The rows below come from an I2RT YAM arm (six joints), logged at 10 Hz.
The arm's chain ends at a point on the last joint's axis. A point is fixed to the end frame.
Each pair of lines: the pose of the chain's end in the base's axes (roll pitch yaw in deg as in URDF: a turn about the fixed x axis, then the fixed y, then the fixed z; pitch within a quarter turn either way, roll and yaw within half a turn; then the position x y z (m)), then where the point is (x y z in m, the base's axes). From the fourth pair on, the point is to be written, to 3 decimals.
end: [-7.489 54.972 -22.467 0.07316 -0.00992 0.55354]
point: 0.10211 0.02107 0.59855
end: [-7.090 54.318 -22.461 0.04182 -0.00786 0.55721]
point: 0.07040 0.02299 0.60255
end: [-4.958 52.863 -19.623 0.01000 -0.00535 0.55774]
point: 0.03652 0.02551 0.60431
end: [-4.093 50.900 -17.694 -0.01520 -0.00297 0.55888]
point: 0.009 0.029 0.606
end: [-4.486 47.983 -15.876 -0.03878 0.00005 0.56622]
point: -0.018 0.033 0.614
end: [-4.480 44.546 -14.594 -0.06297 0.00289 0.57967]
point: -0.046 0.037 0.628
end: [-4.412 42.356 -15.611 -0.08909 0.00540 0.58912]
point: -0.073 0.040 0.638
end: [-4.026 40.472 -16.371 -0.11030 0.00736 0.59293]
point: -0.095 0.042 0.642
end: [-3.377 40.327 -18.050 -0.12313 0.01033 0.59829]
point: -0.107 0.044 0.648
